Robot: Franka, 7 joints.
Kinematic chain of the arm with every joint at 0, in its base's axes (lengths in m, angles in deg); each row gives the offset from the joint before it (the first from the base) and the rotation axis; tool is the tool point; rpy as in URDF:
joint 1: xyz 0 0 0.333 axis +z
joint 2: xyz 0 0 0 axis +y
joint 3: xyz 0 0 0.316 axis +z
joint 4: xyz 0.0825 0 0 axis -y
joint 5: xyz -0.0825 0 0.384 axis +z
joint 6: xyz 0 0 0 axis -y
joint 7: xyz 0.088 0 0 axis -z
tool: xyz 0 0 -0.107 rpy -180 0 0
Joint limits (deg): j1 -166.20..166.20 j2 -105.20..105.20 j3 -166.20..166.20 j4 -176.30..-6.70 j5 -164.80..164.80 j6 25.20..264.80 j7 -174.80..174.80
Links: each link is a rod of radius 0.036 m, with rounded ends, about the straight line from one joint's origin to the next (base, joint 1, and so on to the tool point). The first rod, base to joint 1, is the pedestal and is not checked.
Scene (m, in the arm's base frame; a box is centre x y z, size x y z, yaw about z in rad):
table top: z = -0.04
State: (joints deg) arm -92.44 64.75 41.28 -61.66 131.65 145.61 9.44
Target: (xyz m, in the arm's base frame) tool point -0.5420 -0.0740 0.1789
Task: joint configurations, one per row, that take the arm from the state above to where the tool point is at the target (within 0.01 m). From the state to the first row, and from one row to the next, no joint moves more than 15 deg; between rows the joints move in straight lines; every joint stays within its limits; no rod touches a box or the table.
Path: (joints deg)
1: -102.98 58.72 28.96 -71.78 132.07 152.54 9.44
2: -113.52 52.69 16.64 -81.91 132.49 159.48 9.44
3: -124.06 46.66 4.32 -92.03 132.91 166.41 9.44
4: -134.60 40.63 -8.00 -102.16 133.33 173.34 9.44
5: -145.14 34.60 -20.32 -112.28 133.75 180.28 9.44

